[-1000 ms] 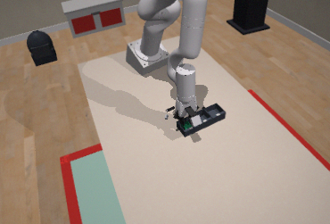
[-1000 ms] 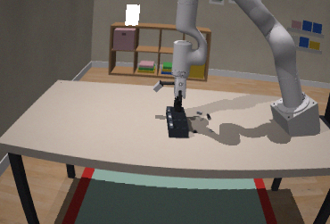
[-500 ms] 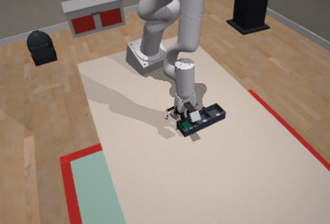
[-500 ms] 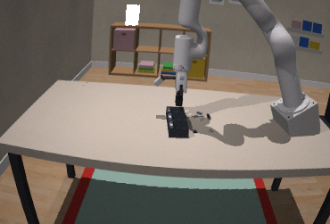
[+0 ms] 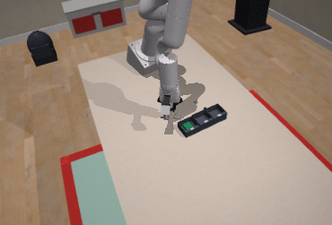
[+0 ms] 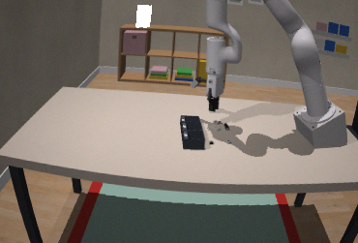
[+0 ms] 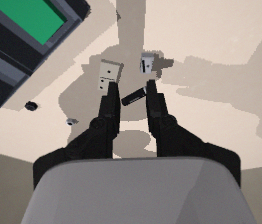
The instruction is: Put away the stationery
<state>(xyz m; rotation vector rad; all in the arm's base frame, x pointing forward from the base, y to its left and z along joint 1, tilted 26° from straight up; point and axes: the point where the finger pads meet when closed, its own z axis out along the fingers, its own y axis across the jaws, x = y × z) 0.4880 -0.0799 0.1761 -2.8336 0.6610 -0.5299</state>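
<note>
My gripper is now 8 cm above the grey-white piece, 2 cm past it and 1 cm to the left of it. Round my hand: white domino-like piece: 9 cm below, 5 cm to the left, 2 cm behind; then black stick: 8 cm below, 7 cm behind, 3 cm to the left; then green flat piece: 9 cm ahead, 8 cm below, 6 cm to the left.
</note>
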